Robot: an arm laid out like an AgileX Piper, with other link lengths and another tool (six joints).
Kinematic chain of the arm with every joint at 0, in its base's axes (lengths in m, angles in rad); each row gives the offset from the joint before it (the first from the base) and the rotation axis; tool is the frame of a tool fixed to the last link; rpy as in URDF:
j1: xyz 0 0 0.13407 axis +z
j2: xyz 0 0 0 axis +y
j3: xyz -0.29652 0 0.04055 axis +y
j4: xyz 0.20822 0 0.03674 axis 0.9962 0 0.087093
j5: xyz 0 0 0 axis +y
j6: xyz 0.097 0 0.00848 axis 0.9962 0 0.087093
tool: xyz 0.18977 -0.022 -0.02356 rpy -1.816 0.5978 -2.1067
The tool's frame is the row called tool.
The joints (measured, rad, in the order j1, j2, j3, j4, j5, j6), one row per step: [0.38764 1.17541 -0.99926 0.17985 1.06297 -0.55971]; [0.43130 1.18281 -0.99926 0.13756 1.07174 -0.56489]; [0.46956 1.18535 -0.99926 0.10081 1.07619 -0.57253]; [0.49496 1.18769 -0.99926 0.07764 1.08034 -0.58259]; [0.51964 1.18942 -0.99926 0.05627 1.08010 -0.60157]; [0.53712 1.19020 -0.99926 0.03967 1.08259 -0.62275]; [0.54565 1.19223 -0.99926 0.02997 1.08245 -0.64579]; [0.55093 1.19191 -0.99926 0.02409 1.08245 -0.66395]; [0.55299 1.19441 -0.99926 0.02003 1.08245 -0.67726]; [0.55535 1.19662 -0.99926 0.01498 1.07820 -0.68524]
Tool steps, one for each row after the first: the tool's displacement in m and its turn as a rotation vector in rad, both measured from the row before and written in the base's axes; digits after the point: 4 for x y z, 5 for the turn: [-0.0015 -0.0018 -0.0025 -0.04653 -0.00347 0.05364]; [0.0000 -0.0012 -0.0006 -0.03824 -0.01165 0.04936]; [0.0000 -0.0006 -0.0004 -0.02644 -0.00743 0.03734]; [0.0015 0.0003 0.0004 -0.02505 -0.01350 0.04437]; [0.0010 -0.0004 0.0004 -0.02233 -0.01029 0.03891]; [0.0016 -0.0003 0.0002 -0.01627 -0.00840 0.03089]; [0.0011 -0.0001 0.0006 -0.01039 -0.00723 0.02274]; [0.0010 -0.0004 -0.0002 -0.00883 -0.00281 0.01484]; [0.0018 0.0001 0.0002 -0.00566 -0.00605 0.01024]
